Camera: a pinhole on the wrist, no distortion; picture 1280 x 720 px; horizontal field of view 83.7 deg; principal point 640.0 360.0 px. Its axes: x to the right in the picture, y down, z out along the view. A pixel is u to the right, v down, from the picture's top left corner.
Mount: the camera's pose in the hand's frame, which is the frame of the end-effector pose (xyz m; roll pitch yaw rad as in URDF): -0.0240 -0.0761 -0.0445 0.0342 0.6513 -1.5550
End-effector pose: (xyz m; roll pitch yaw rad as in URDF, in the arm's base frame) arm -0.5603 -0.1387 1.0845 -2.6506 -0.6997 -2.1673
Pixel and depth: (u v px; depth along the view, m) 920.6 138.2 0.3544
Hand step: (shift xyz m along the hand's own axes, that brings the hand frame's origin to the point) -0.1409 -0.4011 0.1498
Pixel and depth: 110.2 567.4 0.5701
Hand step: 0.1221 -0.0865 0.6694
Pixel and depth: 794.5 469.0 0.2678
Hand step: 0.0110 -0.2847 0.1344
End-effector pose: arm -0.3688 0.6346 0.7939 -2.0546 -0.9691 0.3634
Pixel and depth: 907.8 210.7 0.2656
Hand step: -0.0848 -0.3160 0.1048
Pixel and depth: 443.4 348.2 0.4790
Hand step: -0.0454 -0.2617 0.4159
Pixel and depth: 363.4 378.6 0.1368
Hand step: -0.0245 -0.1170 0.0964
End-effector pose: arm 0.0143 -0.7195 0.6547 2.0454 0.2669 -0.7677
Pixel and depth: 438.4 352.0 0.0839
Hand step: -0.0273 -0.1081 0.0365
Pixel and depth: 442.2 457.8 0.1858
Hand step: -0.0038 -0.1480 0.1351
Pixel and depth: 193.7 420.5 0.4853
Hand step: 0.0013 -0.1295 0.5261
